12 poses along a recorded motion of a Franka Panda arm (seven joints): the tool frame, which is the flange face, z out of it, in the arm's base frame.
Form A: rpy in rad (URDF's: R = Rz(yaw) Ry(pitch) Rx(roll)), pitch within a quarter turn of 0, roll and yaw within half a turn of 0; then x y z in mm.
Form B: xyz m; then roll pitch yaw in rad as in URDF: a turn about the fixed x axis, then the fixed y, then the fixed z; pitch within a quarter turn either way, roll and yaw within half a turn. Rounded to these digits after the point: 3 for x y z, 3 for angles.
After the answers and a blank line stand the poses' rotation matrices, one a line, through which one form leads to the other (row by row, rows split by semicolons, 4 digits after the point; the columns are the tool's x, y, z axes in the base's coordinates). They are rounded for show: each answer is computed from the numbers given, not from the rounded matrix.
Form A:
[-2.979 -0.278 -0.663 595 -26 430]
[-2.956 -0.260 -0.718 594 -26 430]
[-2.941 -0.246 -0.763 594 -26 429]
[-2.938 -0.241 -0.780 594 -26 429]
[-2.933 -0.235 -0.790 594 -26 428]
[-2.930 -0.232 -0.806 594 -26 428]
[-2.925 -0.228 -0.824 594 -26 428]
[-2.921 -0.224 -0.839 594 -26 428]
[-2.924 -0.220 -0.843 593 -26 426]
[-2.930 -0.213 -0.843 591 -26 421]
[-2.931 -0.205 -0.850 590 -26 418]
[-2.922 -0.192 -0.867 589 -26 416]
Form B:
[0.595 -0.026 0.430 -2.979 -0.278 -0.663]
[0.594 -0.026 0.430 -2.956 -0.260 -0.718]
[0.594 -0.026 0.429 -2.941 -0.246 -0.763]
[0.594 -0.026 0.429 -2.938 -0.241 -0.780]
[0.594 -0.026 0.428 -2.933 -0.235 -0.790]
[0.594 -0.026 0.428 -2.930 -0.232 -0.806]
[0.594 -0.026 0.428 -2.925 -0.228 -0.824]
[0.594 -0.026 0.428 -2.921 -0.224 -0.839]
[0.593 -0.026 0.426 -2.924 -0.220 -0.843]
[0.591 -0.026 0.421 -2.930 -0.213 -0.843]
[0.590 -0.026 0.418 -2.931 -0.205 -0.850]
[0.589 -0.026 0.416 -2.922 -0.192 -0.867]

0.7579 -0.5724 0.3131; -0.5919 -0.8051 -0.0391; 0.2744 -0.1557 -0.9489
0.7278 -0.6109 0.3117; -0.6358 -0.7714 -0.0273; 0.2571 -0.1783 -0.9498
0.7010 -0.6422 0.3102; -0.6703 -0.7418 -0.0209; 0.2435 -0.1933 -0.9504
0.6904 -0.6544 0.3084; -0.6830 -0.7302 -0.0206; 0.2387 -0.1963 -0.9510
0.6845 -0.6610 0.3074; -0.6908 -0.7228 -0.0161; 0.2328 -0.2014 -0.9514
0.6738 -0.6720 0.3072; -0.7022 -0.7118 -0.0168; 0.2299 -0.2044 -0.9515
0.6617 -0.6837 0.3077; -0.7149 -0.6991 -0.0160; 0.2260 -0.2093 -0.9514
0.6515 -0.6935 0.3076; -0.7254 -0.6882 -0.0150; 0.2221 -0.2133 -0.9514
0.6492 -0.6977 0.3029; -0.7286 -0.6847 -0.0155; 0.2182 -0.2107 -0.9529
0.6502 -0.7005 0.2943; -0.7298 -0.6835 -0.0146; 0.2114 -0.2053 -0.9556
0.6462 -0.7066 0.2884; -0.7355 -0.6774 -0.0116; 0.2036 -0.2047 -0.9574
0.6352 -0.7172 0.2866; -0.7484 -0.6633 -0.0010; 0.1908 -0.2138 -0.9581

